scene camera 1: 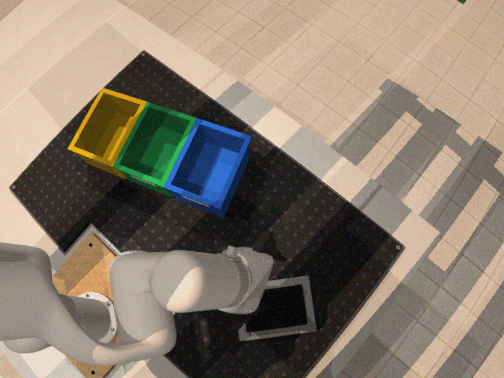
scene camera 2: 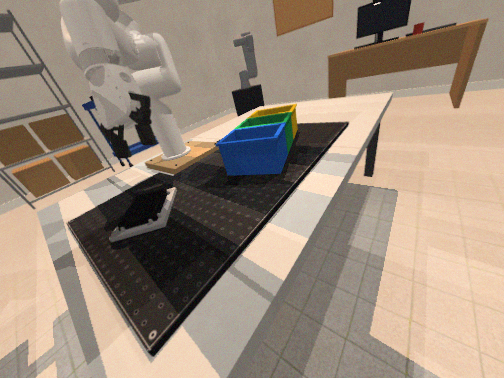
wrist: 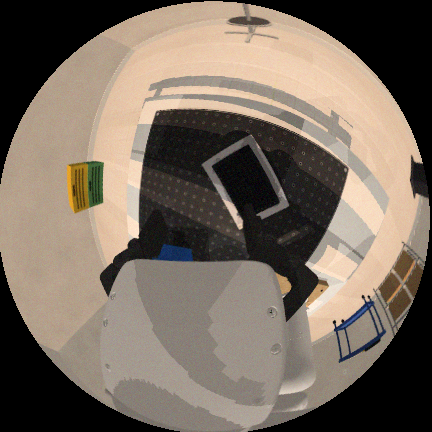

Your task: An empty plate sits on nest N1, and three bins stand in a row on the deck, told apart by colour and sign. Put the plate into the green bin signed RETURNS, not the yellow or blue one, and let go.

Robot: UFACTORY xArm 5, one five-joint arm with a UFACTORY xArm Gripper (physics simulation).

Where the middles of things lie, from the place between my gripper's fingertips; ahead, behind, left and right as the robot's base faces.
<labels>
The black plate (scene camera 1: 287, 308) is 20 mm behind my hand, 40 mm to the right of it and 130 mm below it. The rest, counted from my hand: grey nest (scene camera 1: 304, 280): 20 mm behind, 40 mm to the right, 150 mm below.
</labels>
